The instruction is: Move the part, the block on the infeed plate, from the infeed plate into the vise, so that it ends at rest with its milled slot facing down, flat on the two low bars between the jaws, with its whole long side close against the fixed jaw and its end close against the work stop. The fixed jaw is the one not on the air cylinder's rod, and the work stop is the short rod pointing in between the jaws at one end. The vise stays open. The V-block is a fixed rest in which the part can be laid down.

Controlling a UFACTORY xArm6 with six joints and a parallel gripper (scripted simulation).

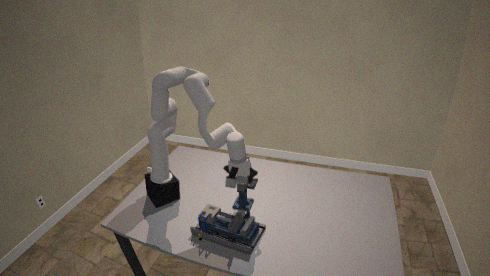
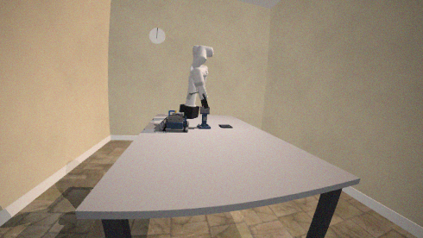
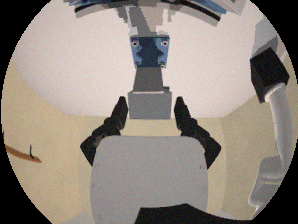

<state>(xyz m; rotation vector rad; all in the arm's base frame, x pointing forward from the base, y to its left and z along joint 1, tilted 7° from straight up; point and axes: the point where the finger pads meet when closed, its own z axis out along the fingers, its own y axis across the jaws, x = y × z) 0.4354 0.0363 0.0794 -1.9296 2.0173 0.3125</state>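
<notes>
The part lies 10 mm to the left of my hand and 10 mm below it. Also, from my hand: vise 210 mm to the right, 130 mm below, 10 mm behind; dark infeed plate 190 mm to the left, 160 mm below, 20 mm behind.
</notes>
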